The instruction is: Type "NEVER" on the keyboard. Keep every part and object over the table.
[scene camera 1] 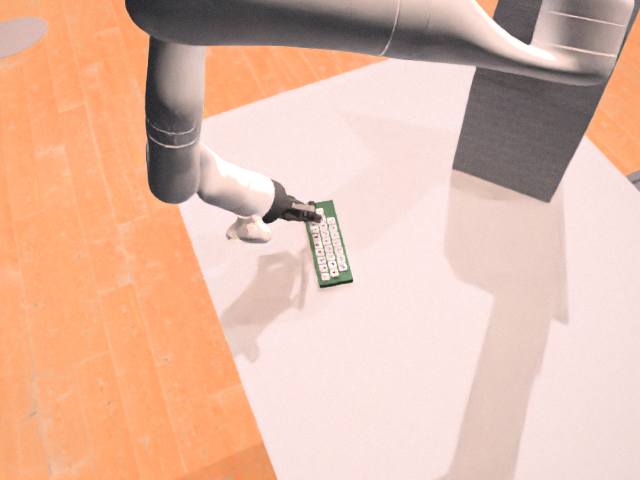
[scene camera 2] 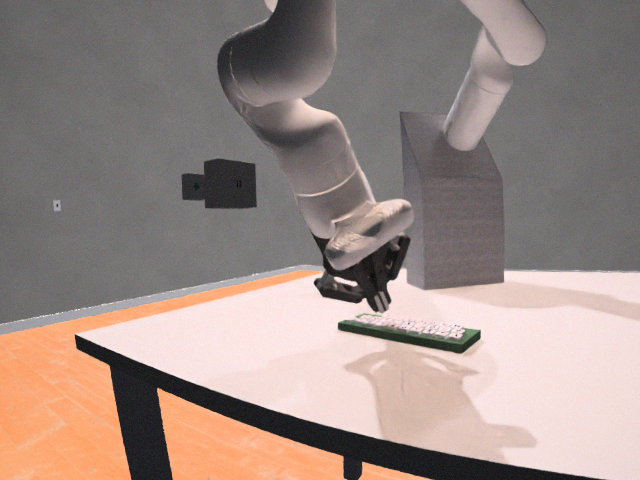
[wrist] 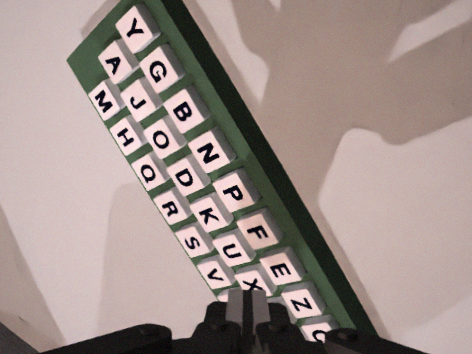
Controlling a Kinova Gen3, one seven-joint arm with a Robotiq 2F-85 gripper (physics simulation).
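Seen in the pictures: gripper, fingertip midpoint: [scene camera 1: 318,220] [scene camera 2: 382,307] [wrist: 246,314]; arm's base at its link origin: [scene camera 2: 459,136].
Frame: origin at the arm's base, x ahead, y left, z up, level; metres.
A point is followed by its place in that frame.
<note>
The green keyboard [scene camera 1: 343,262] {x 0.371, y 0.230, z -0.329 m} [scene camera 2: 408,338] {x 0.429, y 0.208, z -0.335 m} [wrist: 82,54] {x 0.366, y 0.261, z -0.332 m} lies flat on the table with white lettered keys in three rows. In the wrist view the N key [wrist: 210,151] {x 0.416, y 0.209, z -0.327 m}, E key [wrist: 281,270] {x 0.426, y 0.158, z -0.326 m}, V key [wrist: 214,274] {x 0.392, y 0.156, z -0.326 m} and R key [wrist: 170,206] {x 0.384, y 0.190, z -0.327 m} show upright letters on their caps. My gripper [scene camera 1: 320,219] {x 0.417, y 0.151, z -0.308 m} [scene camera 2: 382,308] {x 0.417, y 0.151, z -0.308 m} [wrist: 246,314] {x 0.417, y 0.151, z -0.308 m} is shut and empty, a little above the keyboard near one end. Its fingertips cover part of the view just below the X key [wrist: 253,281] {x 0.411, y 0.153, z -0.326 m}. The keys beneath the fingers are hidden, and contact with a key cannot be told.
The table [scene camera 1: 392,361] {x 0.291, y 0.411, z -0.344 m} [scene camera 2: 232,346] {x 0.597, y 0.070, z -0.344 m} has its edge on the gripper's side of the keyboard in scene view 1. A tall grey block [scene camera 1: 516,129] {x 0.062, y 0.042, z -0.187 m} [scene camera 2: 460,232] {x 0.070, y 0.038, z -0.225 m} stands on the table, away from the keyboard. The arm reaches over the table from it.
</note>
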